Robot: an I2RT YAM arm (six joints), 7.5 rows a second.
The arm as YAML. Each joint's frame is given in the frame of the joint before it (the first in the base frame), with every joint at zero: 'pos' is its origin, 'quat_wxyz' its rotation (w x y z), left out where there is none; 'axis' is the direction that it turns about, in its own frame. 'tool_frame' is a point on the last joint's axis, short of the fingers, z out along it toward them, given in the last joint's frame.
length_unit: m
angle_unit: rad
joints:
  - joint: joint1
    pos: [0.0, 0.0, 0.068]
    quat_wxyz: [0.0, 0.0, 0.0, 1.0]
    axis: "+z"
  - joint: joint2
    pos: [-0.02, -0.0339, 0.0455]
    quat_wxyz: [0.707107, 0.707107, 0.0, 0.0]
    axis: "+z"
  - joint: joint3
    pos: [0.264, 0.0, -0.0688]
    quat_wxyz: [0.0, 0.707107, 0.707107, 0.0]
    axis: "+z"
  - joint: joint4
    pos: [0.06, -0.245, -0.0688]
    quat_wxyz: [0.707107, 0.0, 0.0, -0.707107]
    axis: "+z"
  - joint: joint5
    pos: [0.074, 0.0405, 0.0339]
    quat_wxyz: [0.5, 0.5, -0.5, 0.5]
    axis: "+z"
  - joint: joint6
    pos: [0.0, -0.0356, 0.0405]
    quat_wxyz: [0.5, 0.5, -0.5, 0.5]
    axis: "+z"
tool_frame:
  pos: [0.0, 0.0, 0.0]
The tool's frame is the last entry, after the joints.
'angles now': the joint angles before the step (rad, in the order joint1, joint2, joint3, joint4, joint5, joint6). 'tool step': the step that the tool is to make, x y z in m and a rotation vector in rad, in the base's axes. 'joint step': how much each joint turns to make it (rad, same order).
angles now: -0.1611 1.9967 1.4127 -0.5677 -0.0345 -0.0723
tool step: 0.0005 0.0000 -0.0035 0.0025 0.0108 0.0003
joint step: 0.0001 0.0096 0.0014 -0.0028 -0.0007 0.0001
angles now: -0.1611 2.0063 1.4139 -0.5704 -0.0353 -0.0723
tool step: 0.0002 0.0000 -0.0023 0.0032 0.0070 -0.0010
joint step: -0.0001 0.0060 0.0004 -0.0018 -0.0015 0.0017
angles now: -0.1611 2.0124 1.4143 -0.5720 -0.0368 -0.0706
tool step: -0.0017 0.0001 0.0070 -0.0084 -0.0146 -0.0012
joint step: 0.0001 -0.0199 -0.0025 -0.0017 0.0060 -0.0012
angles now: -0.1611 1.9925 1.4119 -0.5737 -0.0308 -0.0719
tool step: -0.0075 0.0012 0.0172 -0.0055 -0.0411 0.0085
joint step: -0.0005 -0.0604 -0.0220 0.0028 -0.0049 -0.0076
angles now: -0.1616 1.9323 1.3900 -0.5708 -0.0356 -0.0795
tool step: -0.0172 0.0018 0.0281 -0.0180 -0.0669 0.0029
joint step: -0.0022 -0.1122 -0.0478 0.0043 0.0037 -0.0078
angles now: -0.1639 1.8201 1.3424 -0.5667 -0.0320 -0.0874
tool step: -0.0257 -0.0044 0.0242 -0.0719 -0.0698 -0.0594
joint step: -0.0165 -0.1343 -0.0816 0.0284 0.0727 0.0046
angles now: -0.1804 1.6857 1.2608 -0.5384 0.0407 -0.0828
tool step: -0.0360 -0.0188 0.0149 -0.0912 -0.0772 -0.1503
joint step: -0.0639 -0.1518 -0.1241 0.0646 0.1104 0.0244
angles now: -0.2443 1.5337 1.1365 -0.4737 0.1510 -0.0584
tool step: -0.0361 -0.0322 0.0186 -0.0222 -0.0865 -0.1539
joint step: -0.1298 -0.1246 -0.0627 0.0238 0.0125 0.0216
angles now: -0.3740 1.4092 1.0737 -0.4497 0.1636 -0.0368
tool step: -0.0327 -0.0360 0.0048 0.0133 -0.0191 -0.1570
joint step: -0.1578 -0.0545 -0.0273 -0.0181 -0.0149 0.0140
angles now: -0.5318 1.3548 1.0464 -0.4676 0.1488 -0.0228
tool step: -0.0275 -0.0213 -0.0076 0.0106 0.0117 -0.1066
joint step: -0.1157 -0.0350 -0.0520 0.0021 -0.0081 -0.0048
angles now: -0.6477 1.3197 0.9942 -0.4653 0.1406 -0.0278
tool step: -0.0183 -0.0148 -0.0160 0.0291 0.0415 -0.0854
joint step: -0.0816 0.0043 -0.0456 -0.0006 0.0055 0.0001
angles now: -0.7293 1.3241 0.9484 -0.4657 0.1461 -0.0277
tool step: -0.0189 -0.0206 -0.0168 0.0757 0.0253 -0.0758
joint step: -0.1061 0.0379 -0.0181 -0.0153 -0.0469 -0.0003
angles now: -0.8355 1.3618 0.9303 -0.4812 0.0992 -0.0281
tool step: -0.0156 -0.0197 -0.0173 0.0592 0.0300 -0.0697
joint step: -0.0900 0.0569 -0.0075 0.0003 -0.0237 -0.0079
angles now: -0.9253 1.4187 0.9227 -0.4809 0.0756 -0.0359
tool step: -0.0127 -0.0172 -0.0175 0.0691 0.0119 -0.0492
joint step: -0.0749 0.0669 0.0014 0.0023 -0.0388 -0.0059
